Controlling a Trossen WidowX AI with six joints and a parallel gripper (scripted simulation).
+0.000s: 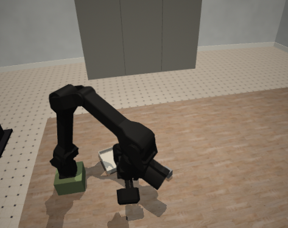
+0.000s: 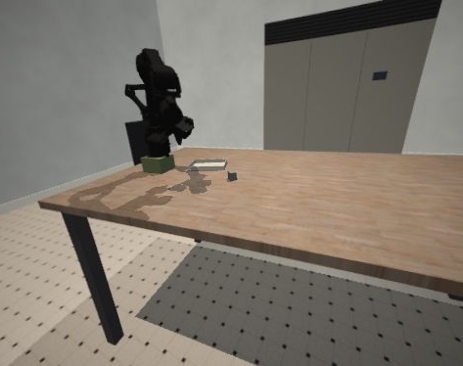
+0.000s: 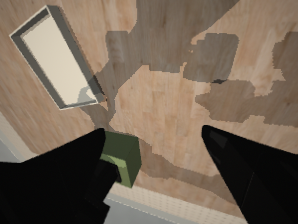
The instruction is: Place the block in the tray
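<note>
Right now my hand is 190 mm short of the grey block, 110 mm to the right of it and 150 mm above it. Also, from my hand: white tray: 10 mm ahead, 250 mm to the left, 160 mm below.
</note>
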